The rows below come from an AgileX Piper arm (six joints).
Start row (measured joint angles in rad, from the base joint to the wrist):
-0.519, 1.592, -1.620, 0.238, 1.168, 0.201
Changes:
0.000, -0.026, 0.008, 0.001, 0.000, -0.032
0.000, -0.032, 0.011, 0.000, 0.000, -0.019
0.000, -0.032, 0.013, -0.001, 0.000, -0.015
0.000, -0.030, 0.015, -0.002, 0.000, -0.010
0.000, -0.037, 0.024, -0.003, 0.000, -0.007
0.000, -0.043, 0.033, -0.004, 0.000, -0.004
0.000, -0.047, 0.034, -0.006, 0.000, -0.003
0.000, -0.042, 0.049, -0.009, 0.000, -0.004
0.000, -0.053, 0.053, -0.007, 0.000, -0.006
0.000, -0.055, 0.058, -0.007, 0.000, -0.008
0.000, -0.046, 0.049, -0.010, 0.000, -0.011
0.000, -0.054, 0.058, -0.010, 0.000, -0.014
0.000, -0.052, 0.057, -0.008, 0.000, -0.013
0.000, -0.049, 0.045, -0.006, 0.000, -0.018
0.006, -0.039, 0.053, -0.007, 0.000, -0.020
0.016, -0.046, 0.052, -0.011, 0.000, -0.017
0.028, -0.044, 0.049, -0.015, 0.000, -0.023
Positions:
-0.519, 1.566, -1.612, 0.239, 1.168, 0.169
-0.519, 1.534, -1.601, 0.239, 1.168, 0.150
-0.519, 1.502, -1.588, 0.238, 1.168, 0.135
-0.519, 1.472, -1.573, 0.236, 1.168, 0.125
-0.519, 1.435, -1.549, 0.233, 1.168, 0.118
-0.519, 1.392, -1.516, 0.229, 1.168, 0.114
-0.519, 1.345, -1.482, 0.223, 1.168, 0.111
-0.519, 1.303, -1.433, 0.214, 1.168, 0.107
-0.519, 1.250, -1.380, 0.207, 1.168, 0.101
-0.519, 1.195, -1.322, 0.200, 1.168, 0.093
-0.519, 1.149, -1.273, 0.190, 1.168, 0.082
-0.519, 1.095, -1.215, 0.180, 1.168, 0.068
-0.519, 1.043, -1.158, 0.172, 1.168, 0.055
-0.519, 0.994, -1.113, 0.166, 1.168, 0.037
-0.513, 0.955, -1.060, 0.159, 1.168, 0.017
-0.497, 0.909, -1.008, 0.148, 1.168, 0.000
-0.469, 0.865, -0.959, 0.133, 1.168, -0.023

